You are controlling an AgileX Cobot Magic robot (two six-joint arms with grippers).
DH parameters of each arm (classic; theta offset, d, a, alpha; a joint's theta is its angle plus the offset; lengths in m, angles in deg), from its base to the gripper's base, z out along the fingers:
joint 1: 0 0.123 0 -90
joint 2: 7.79 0 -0.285 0
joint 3: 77.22 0 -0.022 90
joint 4: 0 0.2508 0 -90
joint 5: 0 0 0.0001 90
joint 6: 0 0.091 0 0
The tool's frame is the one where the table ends.
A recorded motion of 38 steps. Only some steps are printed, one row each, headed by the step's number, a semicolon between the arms.
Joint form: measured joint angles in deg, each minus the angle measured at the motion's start. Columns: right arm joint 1, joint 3, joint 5, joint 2, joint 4, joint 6; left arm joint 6, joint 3, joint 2, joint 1, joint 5, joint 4.
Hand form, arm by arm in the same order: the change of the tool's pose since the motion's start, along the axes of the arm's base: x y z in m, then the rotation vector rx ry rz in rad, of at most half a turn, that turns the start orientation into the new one. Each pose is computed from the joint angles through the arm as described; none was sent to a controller.
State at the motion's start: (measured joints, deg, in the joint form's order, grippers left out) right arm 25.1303 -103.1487 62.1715 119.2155 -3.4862 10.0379; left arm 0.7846 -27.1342 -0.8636 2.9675 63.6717 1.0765
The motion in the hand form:
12: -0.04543 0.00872 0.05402 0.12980 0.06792 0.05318; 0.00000 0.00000 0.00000 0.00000 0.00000 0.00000
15: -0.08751 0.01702 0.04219 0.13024 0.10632 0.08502; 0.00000 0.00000 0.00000 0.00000 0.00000 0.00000
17: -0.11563 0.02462 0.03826 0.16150 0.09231 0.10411; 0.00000 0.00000 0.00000 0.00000 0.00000 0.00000
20: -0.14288 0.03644 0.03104 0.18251 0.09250 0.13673; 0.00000 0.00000 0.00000 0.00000 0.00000 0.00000
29: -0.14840 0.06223 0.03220 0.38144 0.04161 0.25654; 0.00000 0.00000 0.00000 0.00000 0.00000 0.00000
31: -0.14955 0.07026 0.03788 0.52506 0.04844 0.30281; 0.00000 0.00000 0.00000 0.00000 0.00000 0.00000
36: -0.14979 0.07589 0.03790 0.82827 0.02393 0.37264; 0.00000 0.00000 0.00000 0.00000 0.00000 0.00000
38: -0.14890 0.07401 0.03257 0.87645 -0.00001 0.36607; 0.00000 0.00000 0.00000 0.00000 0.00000 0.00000
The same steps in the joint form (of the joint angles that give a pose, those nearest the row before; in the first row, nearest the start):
12: 1.94 2.27 7.02 -9.05 9.13 -2.29; 0.00 0.00 0.00 0.00 0.00 0.00
15: 5.85 14.25 3.07 -15.44 9.81 -0.78; 0.00 0.00 0.00 0.00 0.00 0.00
17: 9.07 21.43 -1.59 -19.84 10.64 0.88; 0.00 0.00 0.00 0.00 0.00 0.00
20: 13.17 27.07 -5.34 -22.78 11.25 2.64; 0.00 0.00 0.00 0.00 0.00 0.00
29: 14.79 28.29 -14.51 -22.50 24.21 -8.61; 0.00 0.00 0.00 0.00 0.00 0.00
31: 14.06 28.58 -16.41 -22.50 36.28 -18.00; 0.00 0.00 0.00 0.00 0.00 0.00
36: 11.61 33.28 -18.98 -22.50 66.33 -44.07; 0.00 0.00 0.00 0.00 0.00 0.00
38: 11.04 35.50 -20.20 -22.50 72.91 -50.39; 0.00 0.00 0.00 0.00 0.00 0.00

